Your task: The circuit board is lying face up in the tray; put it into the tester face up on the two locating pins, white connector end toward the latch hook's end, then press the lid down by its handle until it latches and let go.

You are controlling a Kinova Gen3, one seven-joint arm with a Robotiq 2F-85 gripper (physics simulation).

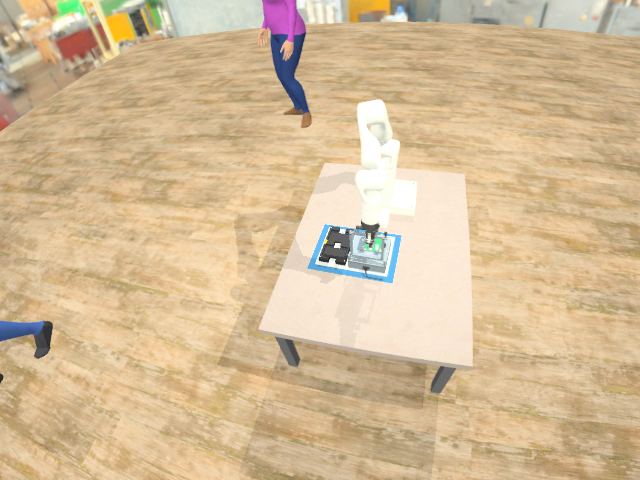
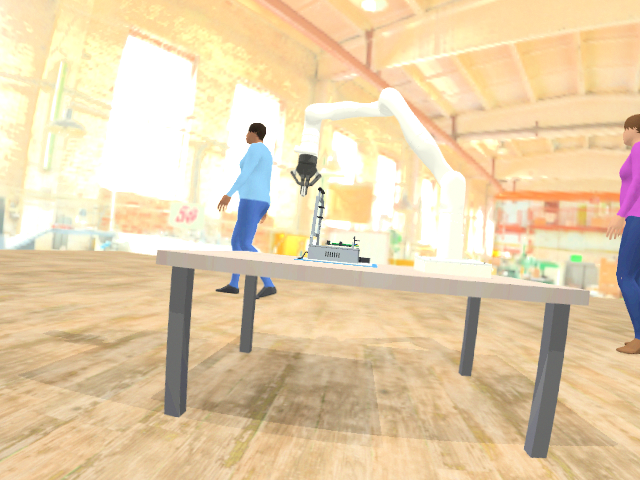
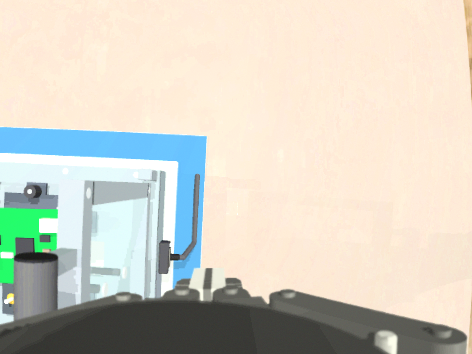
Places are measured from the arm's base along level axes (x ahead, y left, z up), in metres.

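Pixels of known places: gripper, between the fingertips: (image 1: 370,246) (image 2: 303,196) (image 3: 209,289); arm's base, origin of its link: (image 1: 385,190) (image 2: 448,258).
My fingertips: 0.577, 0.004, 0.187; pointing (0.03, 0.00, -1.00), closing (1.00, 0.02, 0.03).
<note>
For each thing: its top centre in the pictures, then the offset to it from my fingertips, as dx, dy, dz. "pt": a spot on its surface instead. Level surfaces: height alone.
- green circuit board, centre of its top: (image 3: 16,248) (image 1: 373,240) -0.177, -0.012, -0.161
- tester's clear lid, centre of its top: (image 2: 322,188) (image 1: 367,226) -0.069, -0.025, +0.040
- black tray, a spot on its surface: (image 1: 327,252) pt -0.119, -0.230, -0.225
- blue mat, height of its surface: dz -0.240
- black cable, a spot on its surface: (image 3: 196,209) pt -0.013, +0.021, -0.235
The green circuit board (image 1: 370,247) (image 3: 22,232) lies face up in the grey tester (image 1: 368,260) (image 2: 333,252). The tester's clear lid (image 2: 315,222) (image 3: 118,228) stands upright and open. Its dark handle (image 2: 321,191) (image 3: 36,282) is at the top. My gripper (image 1: 370,238) (image 2: 305,191) (image 3: 209,289) is shut and empty. It hangs at about the height of the handle's top, a little to the side of it and not touching it. The black tray (image 1: 327,252) next to the tester holds no board.
Tester and tray sit on a blue mat (image 1: 392,258) (image 3: 114,145). A black cable (image 3: 196,209) runs from the tester's side. The arm's white base plate (image 1: 406,198) (image 2: 454,266) is behind. People walk around the table: one in purple (image 1: 284,46) (image 2: 630,207), one in light blue (image 2: 252,207).
</note>
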